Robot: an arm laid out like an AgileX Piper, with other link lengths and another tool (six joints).
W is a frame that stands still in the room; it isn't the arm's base.
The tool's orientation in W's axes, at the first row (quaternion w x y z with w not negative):
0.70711, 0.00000, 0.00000, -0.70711
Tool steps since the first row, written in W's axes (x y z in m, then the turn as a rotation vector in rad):
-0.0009, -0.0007, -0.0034, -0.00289, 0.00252, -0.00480
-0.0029, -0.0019, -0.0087, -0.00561, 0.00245, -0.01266
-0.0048, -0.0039, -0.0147, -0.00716, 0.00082, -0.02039
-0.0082, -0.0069, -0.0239, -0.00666, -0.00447, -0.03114
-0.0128, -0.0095, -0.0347, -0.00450, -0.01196, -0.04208
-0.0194, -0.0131, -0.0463, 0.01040, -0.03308, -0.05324
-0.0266, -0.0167, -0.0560, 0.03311, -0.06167, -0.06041
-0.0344, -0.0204, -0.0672, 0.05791, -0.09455, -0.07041
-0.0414, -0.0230, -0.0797, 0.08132, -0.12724, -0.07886
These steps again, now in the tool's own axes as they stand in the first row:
0.0007, -0.0009, -0.0034, -0.00252, -0.00289, -0.00480
0.0019, -0.0029, -0.0087, -0.00245, -0.00561, -0.01266
0.0039, -0.0048, -0.0147, -0.00082, -0.00716, -0.02039
0.0069, -0.0082, -0.0239, 0.00447, -0.00666, -0.03114
0.0095, -0.0128, -0.0347, 0.01196, -0.00450, -0.04208
0.0131, -0.0194, -0.0463, 0.03308, 0.01040, -0.05324
0.0167, -0.0266, -0.0560, 0.06167, 0.03311, -0.06041
0.0204, -0.0344, -0.0672, 0.09455, 0.05791, -0.07041
0.0230, -0.0414, -0.0797, 0.12724, 0.08132, -0.07886

